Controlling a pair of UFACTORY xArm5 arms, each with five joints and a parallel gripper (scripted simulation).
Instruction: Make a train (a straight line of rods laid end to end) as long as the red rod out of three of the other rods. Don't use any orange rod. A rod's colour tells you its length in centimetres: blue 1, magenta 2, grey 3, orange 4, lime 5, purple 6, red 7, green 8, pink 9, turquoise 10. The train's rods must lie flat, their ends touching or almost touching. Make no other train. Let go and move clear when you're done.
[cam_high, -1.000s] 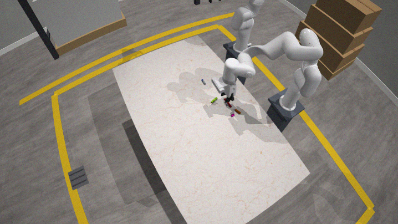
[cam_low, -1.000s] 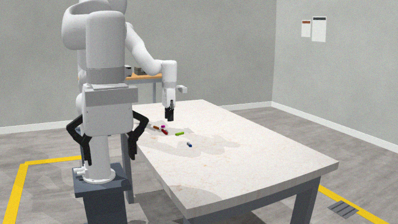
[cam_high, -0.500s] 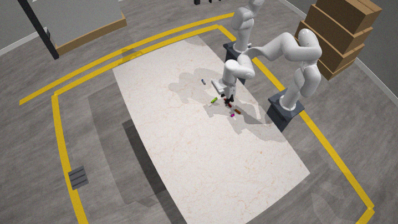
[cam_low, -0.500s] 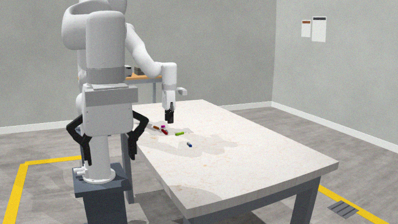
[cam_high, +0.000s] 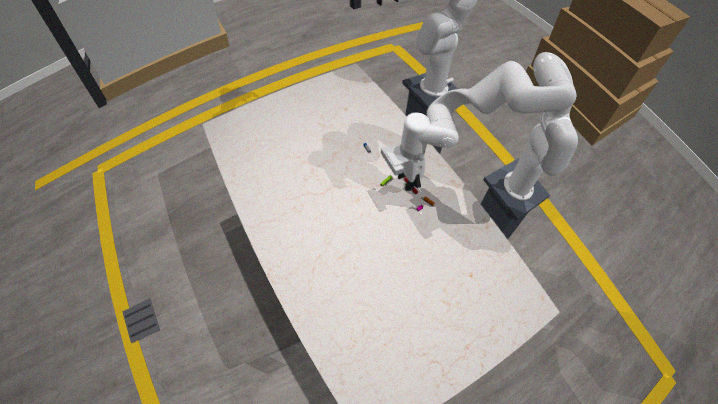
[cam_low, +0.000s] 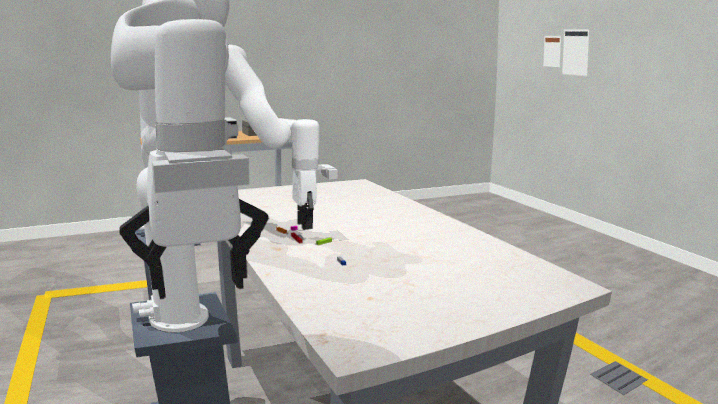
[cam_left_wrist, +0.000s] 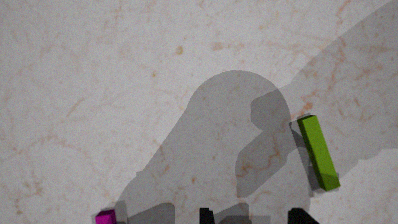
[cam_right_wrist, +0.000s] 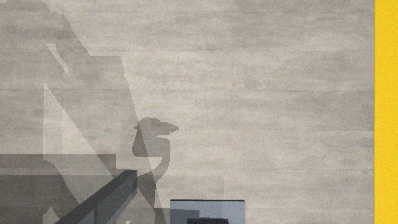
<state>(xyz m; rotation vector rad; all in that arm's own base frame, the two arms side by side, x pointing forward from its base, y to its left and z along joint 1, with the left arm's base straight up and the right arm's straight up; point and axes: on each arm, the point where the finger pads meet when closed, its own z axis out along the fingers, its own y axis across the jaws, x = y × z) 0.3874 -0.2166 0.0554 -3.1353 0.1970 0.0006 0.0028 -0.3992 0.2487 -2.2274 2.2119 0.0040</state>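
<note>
My left hand is 3 cm past the red rod and 5 cm above it. Also, from my left hand: lime rod: 4 cm ahead, 5 cm to the right, 5 cm below; then orange rod: 5 cm behind, 8 cm to the left, 5 cm below; then magenta rod: 1 cm behind, 9 cm to the left, 5 cm below.
</note>
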